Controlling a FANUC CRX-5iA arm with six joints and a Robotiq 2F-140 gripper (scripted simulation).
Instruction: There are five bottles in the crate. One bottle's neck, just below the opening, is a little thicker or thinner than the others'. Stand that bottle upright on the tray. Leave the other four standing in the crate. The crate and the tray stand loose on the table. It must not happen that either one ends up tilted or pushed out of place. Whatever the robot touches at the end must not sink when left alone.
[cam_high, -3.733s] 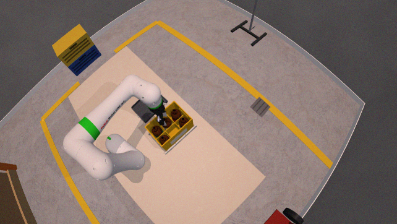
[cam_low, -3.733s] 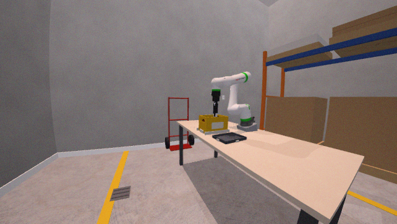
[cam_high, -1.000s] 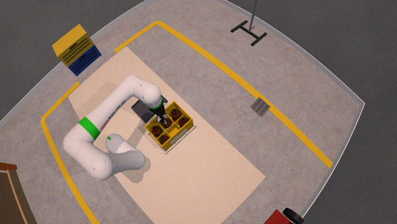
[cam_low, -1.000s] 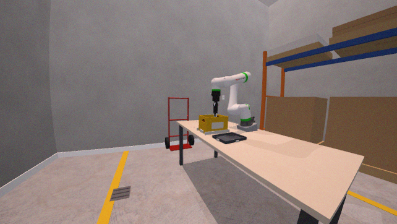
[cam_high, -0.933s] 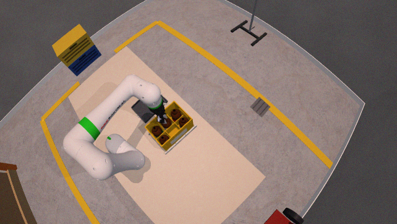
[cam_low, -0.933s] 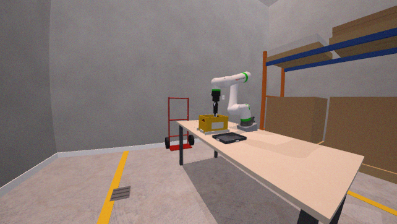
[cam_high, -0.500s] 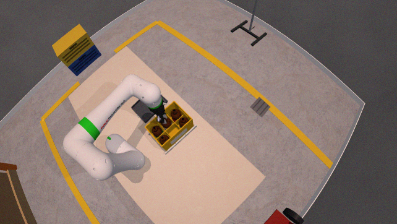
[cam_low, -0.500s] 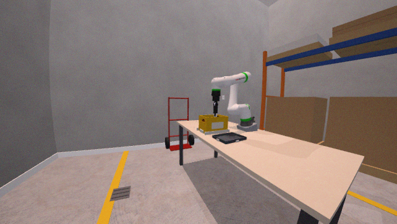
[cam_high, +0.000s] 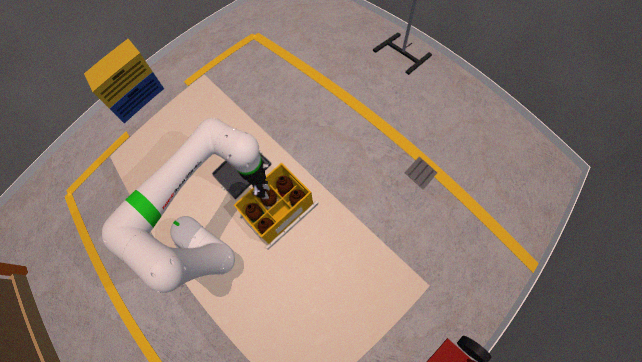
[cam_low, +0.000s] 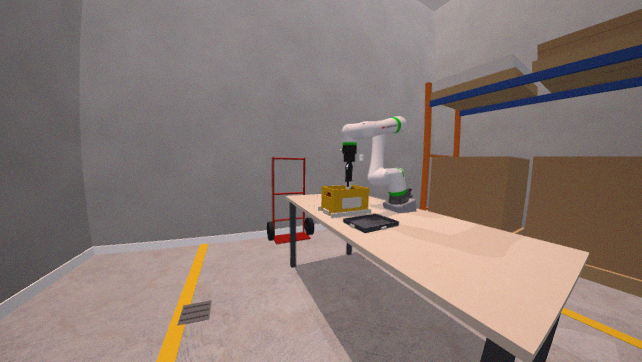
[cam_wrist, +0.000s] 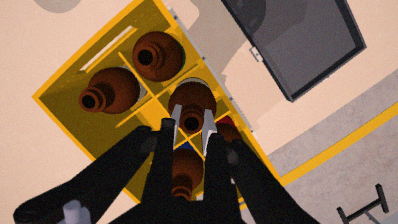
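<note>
Now: hand 90 mm above the brown bottle. Round my hand: yellow crate: 100 mm below, 40 mm to the right, 10 mm behind; then dark tray: 250 mm to the left, 170 mm below, 30 mm ahead.
</note>
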